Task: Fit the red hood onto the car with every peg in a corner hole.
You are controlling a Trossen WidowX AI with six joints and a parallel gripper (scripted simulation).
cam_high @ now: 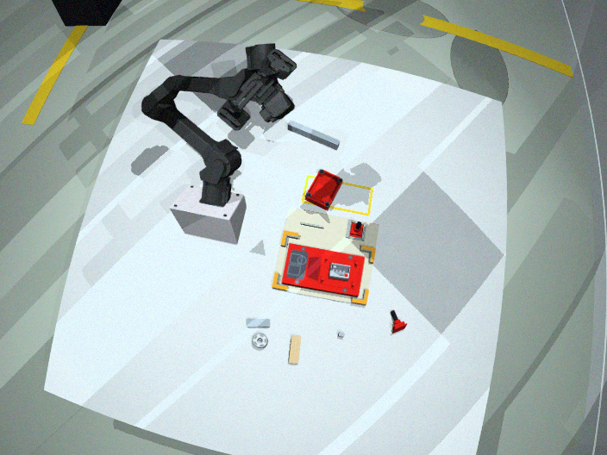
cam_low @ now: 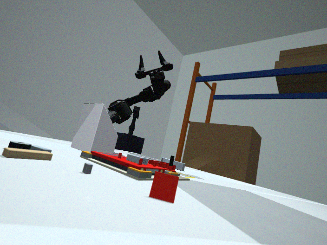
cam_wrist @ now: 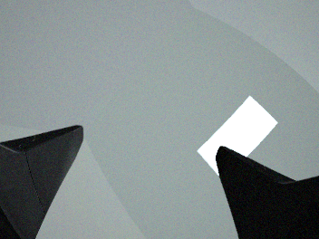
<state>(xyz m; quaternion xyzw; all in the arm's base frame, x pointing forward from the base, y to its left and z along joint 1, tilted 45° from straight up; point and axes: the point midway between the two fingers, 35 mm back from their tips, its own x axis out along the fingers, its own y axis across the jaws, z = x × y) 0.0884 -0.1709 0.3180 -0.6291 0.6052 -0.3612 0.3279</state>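
Now: the red hood 50 cm below my gripper tip, 17 cm ahead of it and 5 cm to the left of it. The rest, counted from my gripper tip: wooden block: 50 cm below, 39 cm to the right, 18 cm ahead; grey engine block: 48 cm below, 25 cm ahead, 16 cm to the right.
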